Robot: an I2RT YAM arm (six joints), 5 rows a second.
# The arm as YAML. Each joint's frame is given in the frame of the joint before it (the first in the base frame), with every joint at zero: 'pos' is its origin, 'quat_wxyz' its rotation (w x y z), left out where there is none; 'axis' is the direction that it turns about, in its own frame. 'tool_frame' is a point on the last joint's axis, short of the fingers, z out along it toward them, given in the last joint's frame.
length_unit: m
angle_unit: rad
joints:
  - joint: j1
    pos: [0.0, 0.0, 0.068]
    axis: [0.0, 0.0, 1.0]
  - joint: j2
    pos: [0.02, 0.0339, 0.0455]
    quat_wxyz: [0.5, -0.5, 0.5, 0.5]
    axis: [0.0, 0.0, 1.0]
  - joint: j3
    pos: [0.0, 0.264, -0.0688]
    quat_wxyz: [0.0, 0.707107, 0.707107, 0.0]
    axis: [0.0, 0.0, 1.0]
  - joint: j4
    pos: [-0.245, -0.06, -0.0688]
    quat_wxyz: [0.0, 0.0, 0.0, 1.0]
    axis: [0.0, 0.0, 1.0]
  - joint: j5
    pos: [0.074, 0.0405, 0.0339]
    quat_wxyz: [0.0, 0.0, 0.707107, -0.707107]
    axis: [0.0, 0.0, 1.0]
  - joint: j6
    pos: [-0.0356, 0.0, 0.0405]
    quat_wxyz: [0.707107, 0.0, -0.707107, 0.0]
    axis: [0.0, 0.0, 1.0]
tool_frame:
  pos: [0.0, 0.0, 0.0]
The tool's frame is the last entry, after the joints.
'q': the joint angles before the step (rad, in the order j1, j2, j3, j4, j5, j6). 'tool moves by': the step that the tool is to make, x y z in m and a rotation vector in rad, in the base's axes. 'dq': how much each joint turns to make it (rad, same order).
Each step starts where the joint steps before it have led.
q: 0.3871, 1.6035, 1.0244, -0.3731, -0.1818, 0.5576
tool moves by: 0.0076, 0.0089, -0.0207, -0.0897, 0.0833, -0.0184
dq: 0.0224, 0.0956, 0.0449, -0.0598, 0.0644, 0.0077
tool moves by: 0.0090, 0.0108, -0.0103, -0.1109, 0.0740, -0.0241
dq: 0.0265, 0.0918, 0.0894, -0.1096, 0.0857, 0.0146
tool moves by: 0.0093, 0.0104, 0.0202, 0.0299, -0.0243, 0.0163
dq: 0.0134, 0.0091, 0.0901, -0.0461, -0.0164, 0.0041
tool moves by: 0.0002, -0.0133, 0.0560, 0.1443, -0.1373, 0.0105
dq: -0.0424, -0.1236, 0.0405, 0.0201, -0.0906, -0.0086
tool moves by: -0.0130, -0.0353, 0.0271, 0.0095, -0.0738, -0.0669
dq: -0.0808, -0.1270, -0.0427, -0.0149, 0.0056, -0.0219
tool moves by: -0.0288, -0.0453, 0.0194, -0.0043, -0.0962, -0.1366
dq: -0.1096, -0.1849, -0.1120, 0.0186, 0.0404, 0.0003
